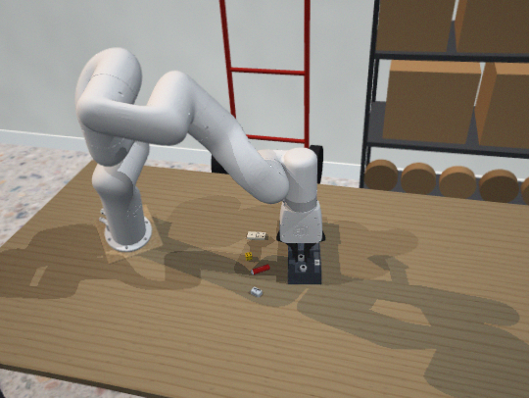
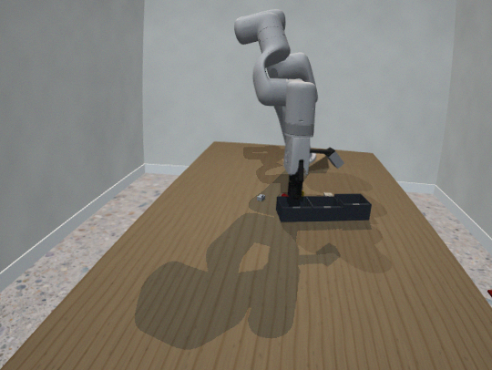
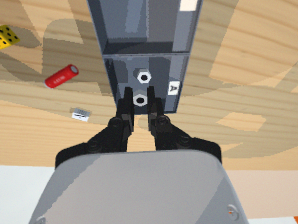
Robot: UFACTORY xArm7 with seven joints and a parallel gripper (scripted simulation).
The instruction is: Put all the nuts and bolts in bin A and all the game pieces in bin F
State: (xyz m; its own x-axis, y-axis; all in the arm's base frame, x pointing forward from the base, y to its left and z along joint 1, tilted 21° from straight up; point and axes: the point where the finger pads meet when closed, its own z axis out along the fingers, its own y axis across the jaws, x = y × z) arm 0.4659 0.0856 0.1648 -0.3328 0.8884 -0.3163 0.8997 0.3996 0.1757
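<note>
Now: hand 160 mm past the white domino, 90 mm to the right of it and 60 mm above it. Also, from my hand: metal piece: 80 mm behind, 110 mm to the right, 60 mm below; then dark bin: 20 mm behind, 80 mm to the left, 50 mm below; then red cylinder: 100 mm behind, 30 mm to the right, 60 mm below.
</note>
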